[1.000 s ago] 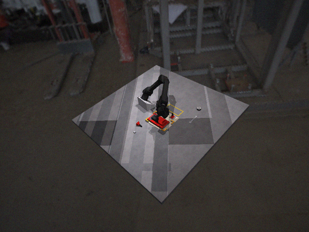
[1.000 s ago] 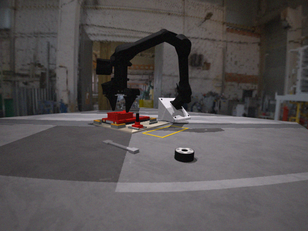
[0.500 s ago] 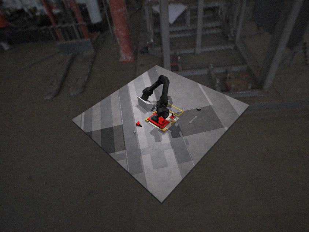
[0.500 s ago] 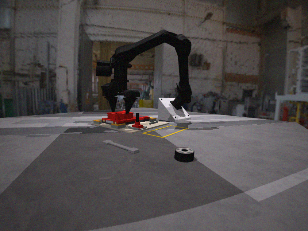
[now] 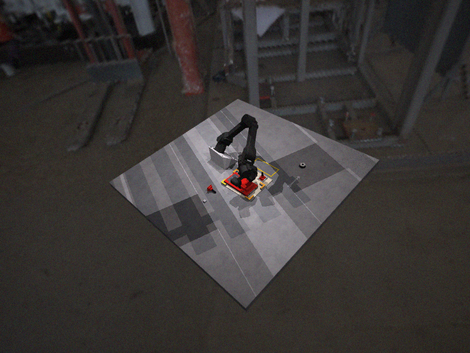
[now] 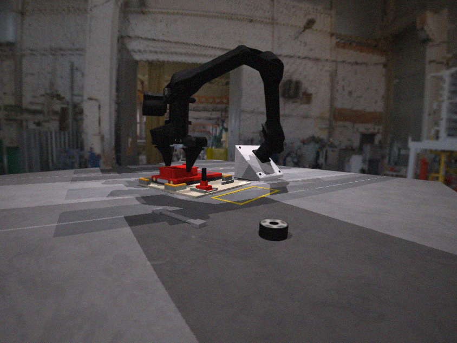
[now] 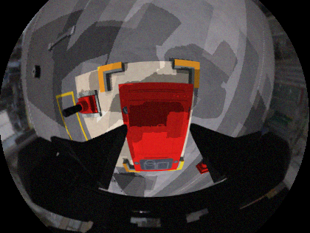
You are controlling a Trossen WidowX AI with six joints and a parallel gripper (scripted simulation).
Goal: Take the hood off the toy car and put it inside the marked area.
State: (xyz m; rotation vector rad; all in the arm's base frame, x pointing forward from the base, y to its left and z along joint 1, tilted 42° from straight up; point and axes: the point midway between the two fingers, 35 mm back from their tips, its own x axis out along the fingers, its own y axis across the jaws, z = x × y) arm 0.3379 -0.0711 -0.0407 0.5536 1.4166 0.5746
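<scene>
Right now my gripper tip is right at the red hood. Also, from my gripper tip: white piece 250 mm to the right, 120 mm behind, 30 mm below; black wheel 400 mm to the left, 140 mm ahead, 30 mm below; grey bar 250 mm to the left, 190 mm ahead, 40 mm below.
</scene>
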